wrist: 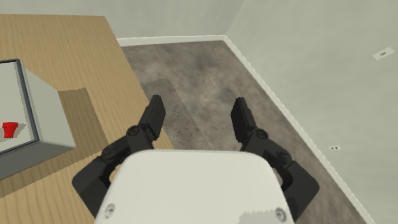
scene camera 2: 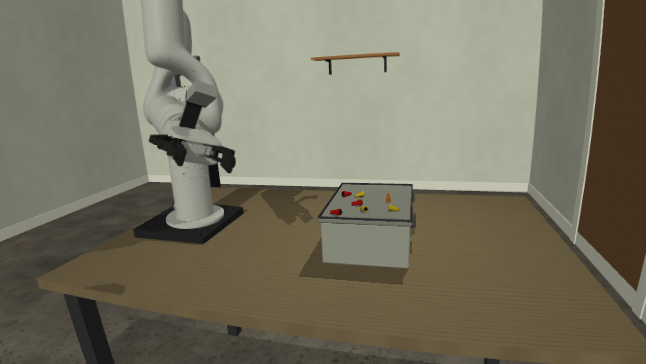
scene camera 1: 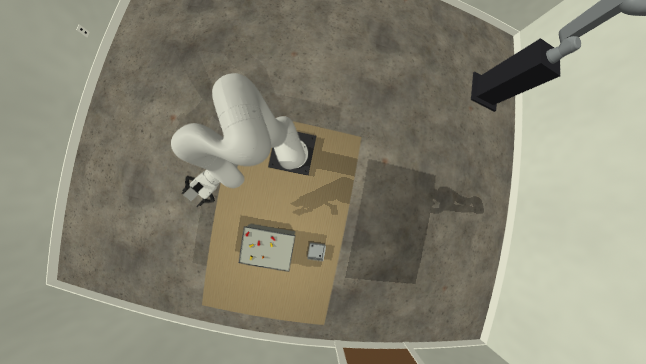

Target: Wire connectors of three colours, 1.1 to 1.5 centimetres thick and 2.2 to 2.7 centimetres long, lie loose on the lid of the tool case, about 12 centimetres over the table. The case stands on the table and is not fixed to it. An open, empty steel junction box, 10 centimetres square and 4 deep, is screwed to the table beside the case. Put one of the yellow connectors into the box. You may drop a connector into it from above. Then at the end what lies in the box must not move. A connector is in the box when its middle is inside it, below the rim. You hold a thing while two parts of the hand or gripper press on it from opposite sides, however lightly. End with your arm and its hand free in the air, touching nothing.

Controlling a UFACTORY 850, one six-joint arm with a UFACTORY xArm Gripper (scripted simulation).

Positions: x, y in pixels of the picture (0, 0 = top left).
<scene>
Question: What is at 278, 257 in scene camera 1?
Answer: A grey tool case.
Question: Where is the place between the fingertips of my gripper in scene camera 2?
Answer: At 208, 162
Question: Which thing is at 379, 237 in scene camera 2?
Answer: A grey tool case.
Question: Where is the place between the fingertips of my gripper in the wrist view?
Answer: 198, 104
</scene>
